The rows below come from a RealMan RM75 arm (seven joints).
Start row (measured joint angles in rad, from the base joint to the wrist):
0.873 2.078 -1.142 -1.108 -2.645 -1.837 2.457
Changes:
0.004 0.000 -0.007 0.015 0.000 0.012 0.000
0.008 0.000 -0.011 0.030 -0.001 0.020 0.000
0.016 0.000 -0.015 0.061 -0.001 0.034 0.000
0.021 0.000 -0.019 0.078 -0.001 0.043 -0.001
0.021 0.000 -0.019 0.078 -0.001 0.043 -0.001
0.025 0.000 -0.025 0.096 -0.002 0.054 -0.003
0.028 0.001 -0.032 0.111 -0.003 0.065 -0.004
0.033 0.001 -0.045 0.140 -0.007 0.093 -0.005
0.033 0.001 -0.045 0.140 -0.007 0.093 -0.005
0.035 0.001 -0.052 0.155 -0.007 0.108 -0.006
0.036 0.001 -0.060 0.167 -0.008 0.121 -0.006
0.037 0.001 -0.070 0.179 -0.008 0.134 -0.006
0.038 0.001 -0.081 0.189 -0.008 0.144 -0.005
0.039 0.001 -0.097 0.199 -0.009 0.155 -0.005
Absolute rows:
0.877 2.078 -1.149 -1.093 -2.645 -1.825 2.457
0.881 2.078 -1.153 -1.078 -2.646 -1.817 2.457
0.889 2.078 -1.157 -1.047 -2.646 -1.803 2.457
0.894 2.078 -1.161 -1.030 -2.646 -1.794 2.456
0.894 2.078 -1.161 -1.030 -2.646 -1.794 2.456
0.898 2.078 -1.167 -1.012 -2.647 -1.783 2.454
0.901 2.079 -1.174 -0.997 -2.648 -1.772 2.453
0.906 2.079 -1.187 -0.968 -2.652 -1.744 2.452
0.906 2.079 -1.187 -0.968 -2.652 -1.744 2.452
0.908 2.079 -1.194 -0.953 -2.652 -1.729 2.451
0.909 2.079 -1.202 -0.941 -2.653 -1.716 2.451
0.910 2.079 -1.212 -0.929 -2.653 -1.703 2.451
0.911 2.079 -1.223 -0.919 -2.653 -1.693 2.452
0.912 2.079 -1.239 -0.909 -2.654 -1.682 2.452

